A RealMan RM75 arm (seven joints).
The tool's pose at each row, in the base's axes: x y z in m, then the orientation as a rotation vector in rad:
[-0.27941 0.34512 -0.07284 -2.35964 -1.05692 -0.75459]
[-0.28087 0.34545 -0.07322 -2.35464 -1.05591 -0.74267]
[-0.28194 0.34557 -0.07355 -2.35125 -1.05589 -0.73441]
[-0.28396 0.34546 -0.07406 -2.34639 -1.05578 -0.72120]
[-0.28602 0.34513 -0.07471 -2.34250 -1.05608 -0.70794]
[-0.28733 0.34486 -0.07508 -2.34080 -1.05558 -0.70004]
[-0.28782 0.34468 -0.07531 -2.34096 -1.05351 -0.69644]
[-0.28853 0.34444 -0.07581 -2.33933 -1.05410 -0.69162]
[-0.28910 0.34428 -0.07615 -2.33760 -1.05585 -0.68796]
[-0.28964 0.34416 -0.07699 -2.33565 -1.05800 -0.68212]
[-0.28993 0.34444 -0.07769 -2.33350 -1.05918 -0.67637]
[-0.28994 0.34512 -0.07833 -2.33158 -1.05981 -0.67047]
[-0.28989 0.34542 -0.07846 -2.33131 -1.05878 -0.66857]
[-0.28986 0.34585 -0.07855 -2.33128 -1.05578 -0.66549]
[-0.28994 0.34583 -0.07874 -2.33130 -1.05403 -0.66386]
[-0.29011 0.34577 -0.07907 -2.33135 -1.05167 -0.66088]
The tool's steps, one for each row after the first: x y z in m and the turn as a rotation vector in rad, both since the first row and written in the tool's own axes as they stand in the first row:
[-0.00088 -0.00127 0.00005 0.00986 -0.00357 0.00306]
[-0.00162 -0.00211 0.00005 0.01657 -0.00630 0.00470]
[-0.00313 -0.00353 -0.00023 0.02683 -0.01095 0.00741]
[-0.00487 -0.00481 -0.00055 0.03626 -0.01627 0.00990]
[-0.00598 -0.00560 -0.00082 0.04143 -0.01956 0.01191]
[-0.00650 -0.00583 -0.00090 0.04319 -0.02098 0.01421]
[-0.00734 -0.00615 -0.00087 0.04674 -0.02297 0.01475]
[-0.00796 -0.00643 -0.00088 0.04970 -0.02463 0.01419]
[-0.00886 -0.00664 -0.00048 0.05383 -0.02748 0.01380]
[-0.00932 -0.00691 0.00013 0.05817 -0.02992 0.01408]
[-0.00937 -0.00722 0.00101 0.06243 -0.03240 0.01480]
[-0.00927 -0.00735 0.00129 0.06364 -0.03301 0.01594]
[-0.00908 -0.00757 0.00162 0.06539 -0.03382 0.01879]
[-0.00925 -0.00759 0.00173 0.06630 -0.03421 0.02041]
[-0.00959 -0.00763 0.00189 0.06787 -0.03519 0.02278]

